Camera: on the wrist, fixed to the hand. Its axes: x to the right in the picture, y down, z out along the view.
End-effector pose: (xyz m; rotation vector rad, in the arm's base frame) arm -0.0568 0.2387 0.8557 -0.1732 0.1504 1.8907
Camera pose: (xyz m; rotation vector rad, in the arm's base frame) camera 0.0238 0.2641 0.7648 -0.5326 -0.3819 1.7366
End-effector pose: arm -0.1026 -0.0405 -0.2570 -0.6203 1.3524 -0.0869
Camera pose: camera -0.1555 -0.1512 -0.2383 -1.1854 1.3213 0.1658
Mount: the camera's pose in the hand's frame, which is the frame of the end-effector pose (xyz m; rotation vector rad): 0.0157 -0.0861 -0.0880 -0.5477 -0.0076 -0.1572
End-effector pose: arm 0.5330 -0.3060 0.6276 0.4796 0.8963 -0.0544
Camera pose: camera 0.4571 -0.3433 0.5367 -0.1013 0.8968 0.0463
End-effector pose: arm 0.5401 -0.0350 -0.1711 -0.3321 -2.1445 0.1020
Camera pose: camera 0.5874 -0.1180 -0.0919 -0.4727 -2.1694 -0.5834
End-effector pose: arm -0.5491 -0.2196 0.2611 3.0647 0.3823 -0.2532
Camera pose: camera -0.5416 -0.1269 0.3433 2.5000 0.5814 -0.1351
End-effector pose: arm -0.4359 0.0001 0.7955 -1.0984 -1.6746 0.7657
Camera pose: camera -0.3828 -0.0198 0.9059 -1.3065 -2.0105 0.2070
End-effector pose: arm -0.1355 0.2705 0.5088 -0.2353 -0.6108 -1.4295
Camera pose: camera -0.1963 0.2000 0.4267 -0.6347 -0.2340 -1.7306
